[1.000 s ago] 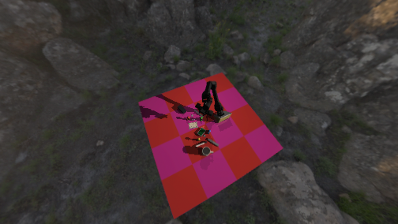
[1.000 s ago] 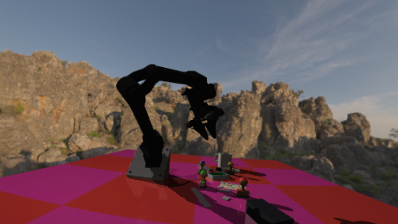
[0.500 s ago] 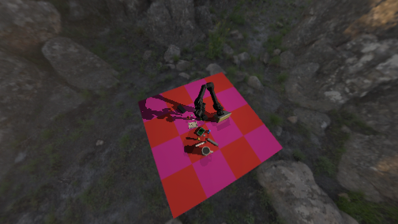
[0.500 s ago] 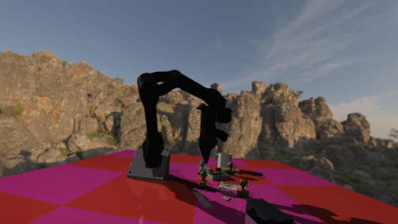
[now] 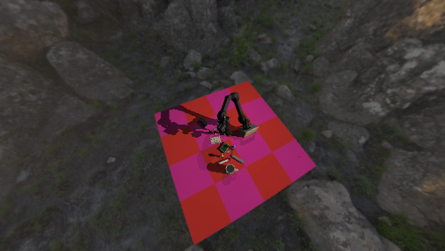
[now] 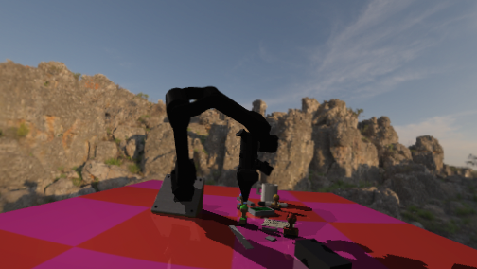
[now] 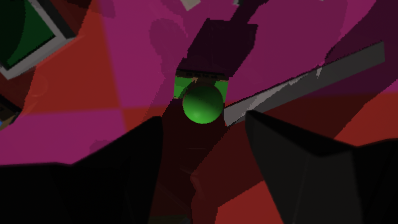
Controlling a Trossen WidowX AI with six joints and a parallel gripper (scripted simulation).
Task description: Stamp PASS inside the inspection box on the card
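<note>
My gripper tip is now 60 mm above the green-knobbed stamp. From my gripper tip the other things lie so: card: 120 mm ahead, 10 mm to the left, 80 mm below; red-knobbed stamp: 130 mm ahead, 80 mm to the right, 60 mm below; grey ruler strip: 20 mm behind, 90 mm to the right, 80 mm below.
</note>
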